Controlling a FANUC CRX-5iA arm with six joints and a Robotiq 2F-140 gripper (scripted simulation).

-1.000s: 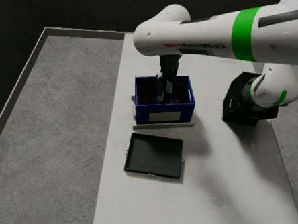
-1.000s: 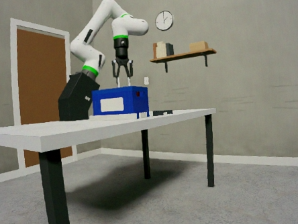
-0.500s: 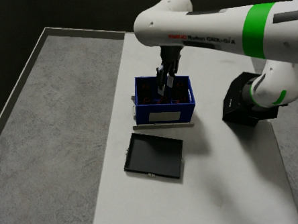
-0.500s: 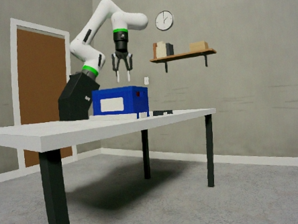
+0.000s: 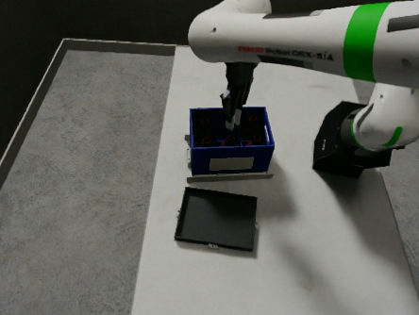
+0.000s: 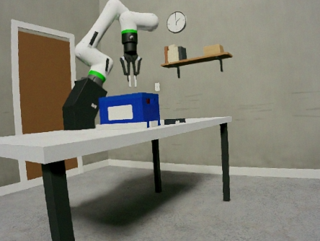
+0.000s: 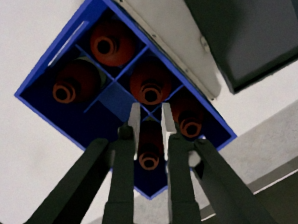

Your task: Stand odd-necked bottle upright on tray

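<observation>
Now: hand 4 cm to the left of the crate and 17 cm above it. Also, from my hand: dark tray: 4 cm ahead, 22 cm to the left, 24 cm below.
</observation>
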